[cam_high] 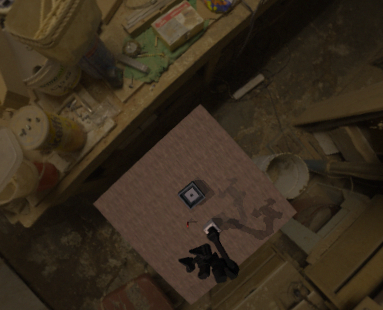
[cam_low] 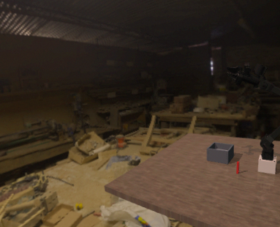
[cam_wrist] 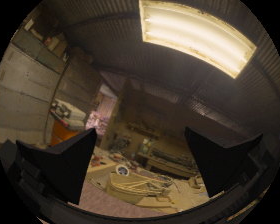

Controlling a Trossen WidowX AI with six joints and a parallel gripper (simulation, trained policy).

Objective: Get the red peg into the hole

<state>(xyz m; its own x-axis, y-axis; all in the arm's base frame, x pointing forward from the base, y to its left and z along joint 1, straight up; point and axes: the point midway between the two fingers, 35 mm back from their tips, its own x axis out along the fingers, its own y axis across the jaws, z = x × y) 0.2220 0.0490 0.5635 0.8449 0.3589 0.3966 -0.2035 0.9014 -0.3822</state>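
Right now my gripper tip is 90 mm past the red peg, 70 mm to the right of it and 620 mm above it. From my gripper tip the other things lie so: grey box: 80 mm ahead, 120 mm to the right, 630 mm below; light grey plate: 80 mm ahead, 120 mm to the right, 610 mm below.
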